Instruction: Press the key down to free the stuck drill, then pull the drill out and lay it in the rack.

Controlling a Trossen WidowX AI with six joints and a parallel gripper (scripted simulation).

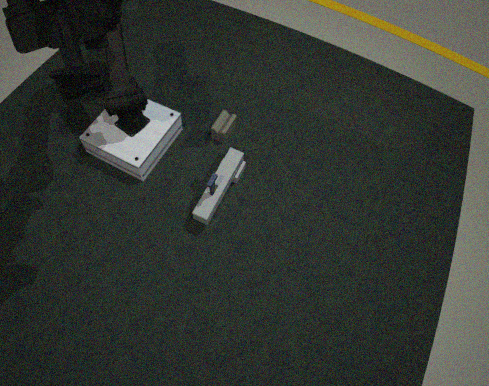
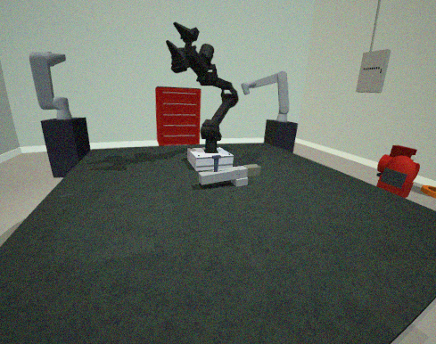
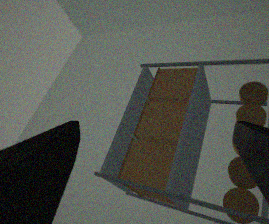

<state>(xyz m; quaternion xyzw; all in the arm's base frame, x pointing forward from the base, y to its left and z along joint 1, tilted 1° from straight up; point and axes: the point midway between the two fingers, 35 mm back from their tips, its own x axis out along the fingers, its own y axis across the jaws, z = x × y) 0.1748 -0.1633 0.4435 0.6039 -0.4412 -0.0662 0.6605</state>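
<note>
Right now the key is 90 mm ahead of my gripper tip, 160 mm to the left of it and 440 mm below it. The rest, counted from my gripper tip: grey housing (80 mm ahead, 200 mm to the left, 490 mm below); rack (30 mm behind, 350 mm to the left, 510 mm below); drill (70 mm ahead, 220 mm to the left, 480 mm below).
</note>
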